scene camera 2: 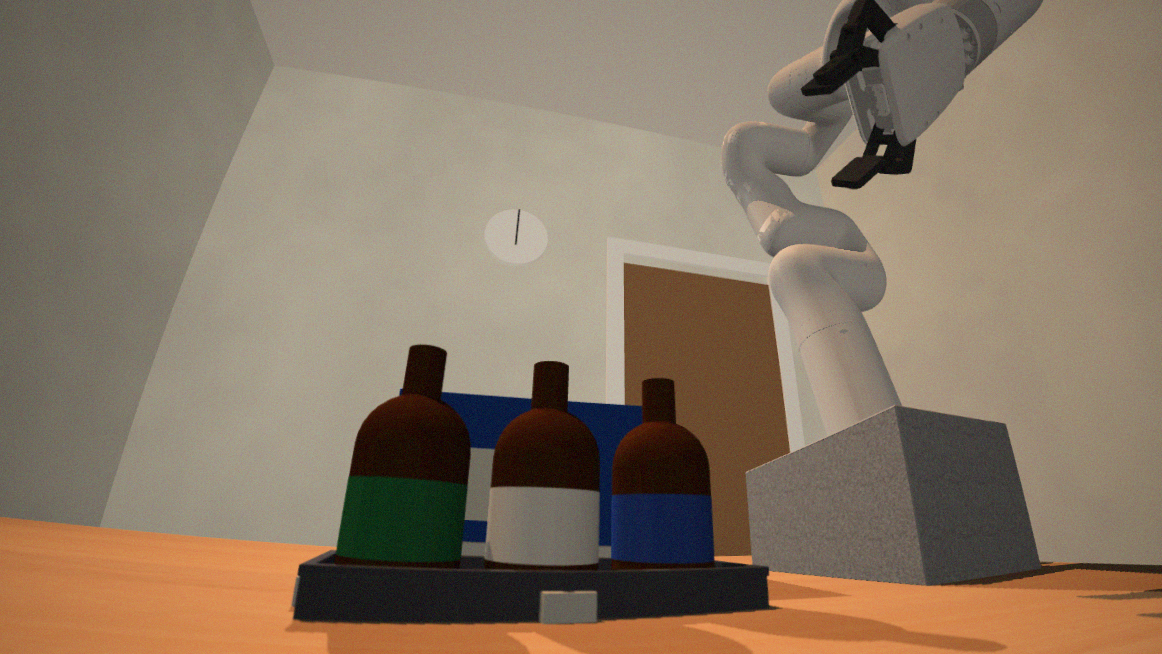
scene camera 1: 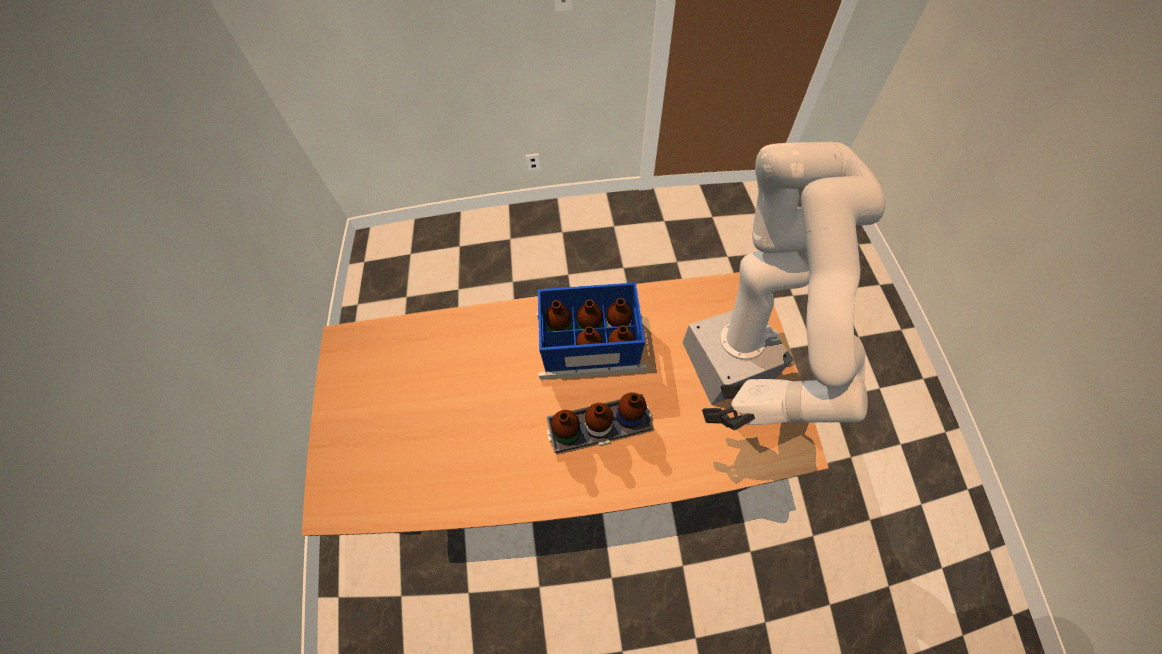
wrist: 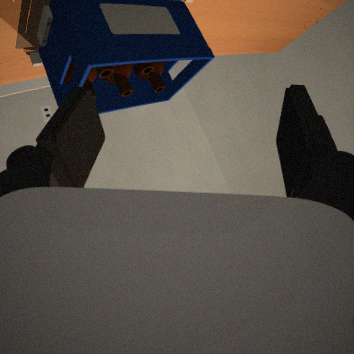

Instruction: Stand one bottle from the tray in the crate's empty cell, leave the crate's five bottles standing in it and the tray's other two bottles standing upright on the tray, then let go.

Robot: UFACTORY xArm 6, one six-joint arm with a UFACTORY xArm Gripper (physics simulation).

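Frame: origin at the arm's base, x ahead, y left, z up, level; centimetres.
Where they show: gripper, between the fingertips: (scene camera 2: 830, 140) (scene camera 1: 713, 403) (wrist: 186, 110); arm's base, origin of its link: (scene camera 2: 874, 449) (scene camera 1: 742, 341).
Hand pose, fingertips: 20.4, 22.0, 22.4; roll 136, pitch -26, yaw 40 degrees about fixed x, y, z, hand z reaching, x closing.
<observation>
Things, the pixels of their top centre, and the offset from my fingertips, as dx, dy, dz. "pt": a spot on its surface instead. Level surfaces: height alone.
- blue crate, centre of its top: (scene camera 2: 526, 415) (wrist: 138, 86) (scene camera 1: 589, 314) +20.4, -34.5, -18.5
- dark tray, a spot on its surface: (scene camera 2: 406, 597) (scene camera 1: 573, 448) pt +29.6, -3.3, -34.8
- green-labelled bottle, centre of its top: (scene camera 2: 428, 350) (scene camera 1: 563, 416) +30.7, -8.2, -19.9
- white-labelled bottle, centre of its top: (scene camera 2: 551, 366) (scene camera 1: 599, 408) +21.8, -8.8, -19.9
- blue-labelled bottle, centre of its top: (scene camera 2: 658, 382) (scene camera 1: 634, 397) +12.8, -10.3, -19.9
- wooden table, height of its surface: dz -36.0
- pale strip, a spot on its surface: (scene camera 1: 561, 374) pt +30.1, -24.7, -33.4
The blue crate (scene camera 1: 551, 358) (scene camera 2: 520, 415) (wrist: 75, 35) stands on the table with five brown bottles upright; its near-left cell, in scene camera 1, is empty. In front of it, the dark tray (scene camera 1: 578, 445) (scene camera 2: 406, 597) holds three upright brown bottles in a row: a green-labelled bottle (scene camera 1: 565, 425) (scene camera 2: 402, 519) at left, a white-labelled bottle (scene camera 1: 599, 419) (scene camera 2: 544, 526) in the middle and a blue-labelled bottle (scene camera 1: 632, 410) (scene camera 2: 662, 528) at right. My gripper (scene camera 1: 717, 403) (scene camera 2: 827, 134) (wrist: 186, 110) is open and empty, raised above the table, right of the tray in scene camera 1.
The arm's grey base block (scene camera 1: 705, 357) (scene camera 2: 837, 511) stands on the wooden table (scene camera 1: 406, 422) to the right of the crate. A pale strip (scene camera 1: 561, 374) lies along the crate's near side. The table's near edge runs in front of the tray.
</observation>
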